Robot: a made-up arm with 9 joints.
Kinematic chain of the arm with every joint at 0, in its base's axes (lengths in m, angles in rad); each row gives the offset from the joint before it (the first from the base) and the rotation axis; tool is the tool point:
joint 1: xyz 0 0 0.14 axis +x
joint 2: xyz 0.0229 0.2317 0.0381 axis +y
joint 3: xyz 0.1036 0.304 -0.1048 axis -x
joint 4: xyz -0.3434 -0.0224 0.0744 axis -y
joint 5: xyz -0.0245 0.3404 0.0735 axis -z
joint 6: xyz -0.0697 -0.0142 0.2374 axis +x
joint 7: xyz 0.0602 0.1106 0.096 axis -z
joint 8: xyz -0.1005 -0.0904 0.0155 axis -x
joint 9: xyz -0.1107 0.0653 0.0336 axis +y
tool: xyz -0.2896 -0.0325 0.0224
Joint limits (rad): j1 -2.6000..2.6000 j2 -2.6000..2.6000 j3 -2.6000..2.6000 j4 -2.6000..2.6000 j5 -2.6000..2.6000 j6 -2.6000..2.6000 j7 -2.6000..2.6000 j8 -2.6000..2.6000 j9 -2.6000..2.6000
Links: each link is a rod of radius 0.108 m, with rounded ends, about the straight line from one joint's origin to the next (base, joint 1, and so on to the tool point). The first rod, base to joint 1, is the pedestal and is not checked.
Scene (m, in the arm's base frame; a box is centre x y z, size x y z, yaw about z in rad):
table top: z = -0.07
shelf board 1: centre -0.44 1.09 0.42 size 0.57 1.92 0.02 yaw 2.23
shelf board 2: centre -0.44 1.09 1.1 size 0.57 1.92 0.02 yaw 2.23
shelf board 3: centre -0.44 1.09 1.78 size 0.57 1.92 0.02 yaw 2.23
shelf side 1: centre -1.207 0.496 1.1 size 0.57 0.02 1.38 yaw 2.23
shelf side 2: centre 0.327 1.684 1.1 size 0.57 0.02 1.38 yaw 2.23
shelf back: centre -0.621 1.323 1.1 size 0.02 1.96 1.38 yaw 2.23
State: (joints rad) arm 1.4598 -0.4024 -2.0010 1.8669 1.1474 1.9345 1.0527 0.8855 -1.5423
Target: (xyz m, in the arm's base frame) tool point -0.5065 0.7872 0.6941
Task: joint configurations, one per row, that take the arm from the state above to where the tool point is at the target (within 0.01 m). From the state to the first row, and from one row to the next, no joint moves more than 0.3 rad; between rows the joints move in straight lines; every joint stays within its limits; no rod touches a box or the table.
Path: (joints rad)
1: 1.4594 -0.6701 -1.9626 1.8248 1.0876 1.9769 1.1154 0.8352 -1.5497
2: 1.4590 -0.9379 -1.9241 1.7826 1.0278 2.0193 1.1781 0.7849 -1.5571
3: 1.4586 -1.2056 -1.8857 1.7405 0.9679 2.0617 1.2408 0.7346 -1.5645
4: 1.4582 -1.4734 -1.8473 1.6983 0.9081 2.1041 1.3035 0.6843 -1.5719

